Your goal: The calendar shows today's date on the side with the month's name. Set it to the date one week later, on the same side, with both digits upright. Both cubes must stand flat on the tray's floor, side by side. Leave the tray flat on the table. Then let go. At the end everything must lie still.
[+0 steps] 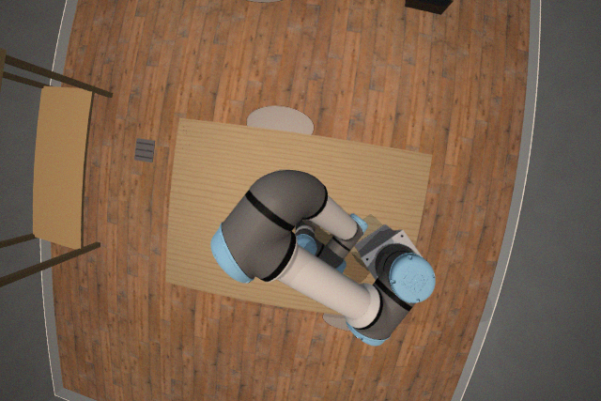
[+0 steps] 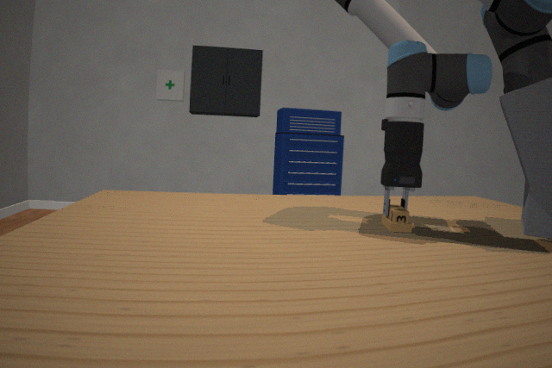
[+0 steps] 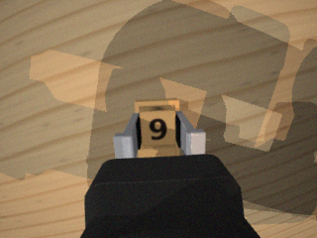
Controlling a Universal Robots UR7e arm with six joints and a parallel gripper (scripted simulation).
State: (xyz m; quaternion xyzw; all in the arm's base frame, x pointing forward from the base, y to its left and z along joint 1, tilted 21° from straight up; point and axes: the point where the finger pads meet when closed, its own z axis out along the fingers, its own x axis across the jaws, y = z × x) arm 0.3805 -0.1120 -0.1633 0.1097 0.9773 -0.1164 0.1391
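Right now the wooden calendar tray is 2 cm to the left of my hand and 3 cm below it. Also, from my hand: wooden date cube: 1 cm below.
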